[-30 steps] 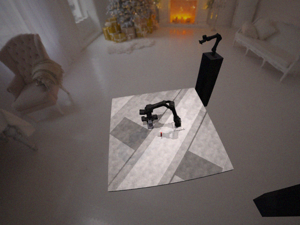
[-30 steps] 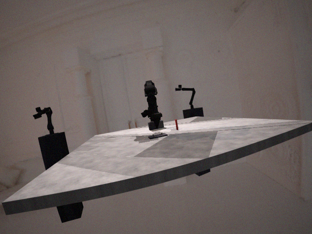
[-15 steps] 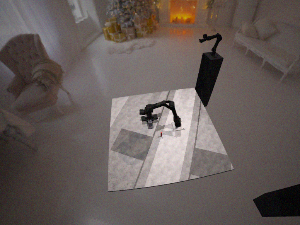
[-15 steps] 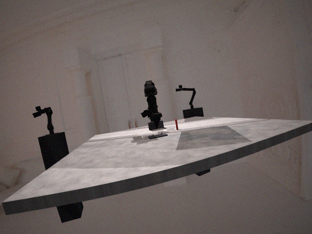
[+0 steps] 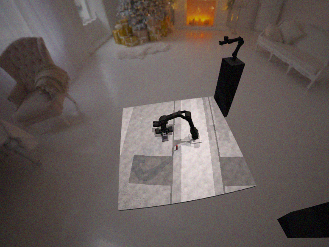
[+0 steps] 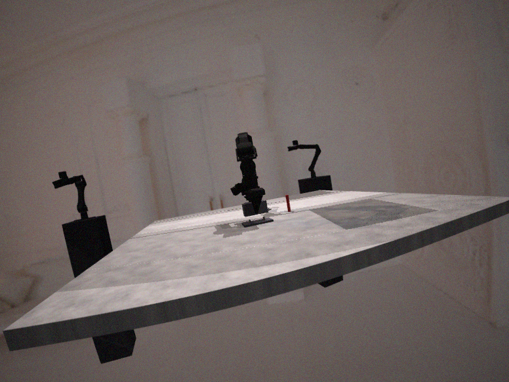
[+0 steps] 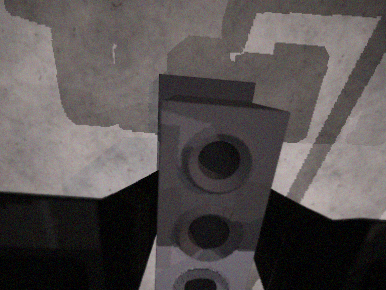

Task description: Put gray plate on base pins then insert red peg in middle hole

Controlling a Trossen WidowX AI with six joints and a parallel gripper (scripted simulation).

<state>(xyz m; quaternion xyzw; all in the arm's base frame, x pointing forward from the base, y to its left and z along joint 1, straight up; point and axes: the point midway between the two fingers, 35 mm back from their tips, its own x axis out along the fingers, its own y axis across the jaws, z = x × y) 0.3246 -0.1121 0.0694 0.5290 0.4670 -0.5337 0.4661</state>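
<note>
Right now the dark base is 4 cm below my gripper tip. Round my gripper tip: red peg (20 cm to the left, 8 cm behind); then gray plate (3 cm above).
</note>
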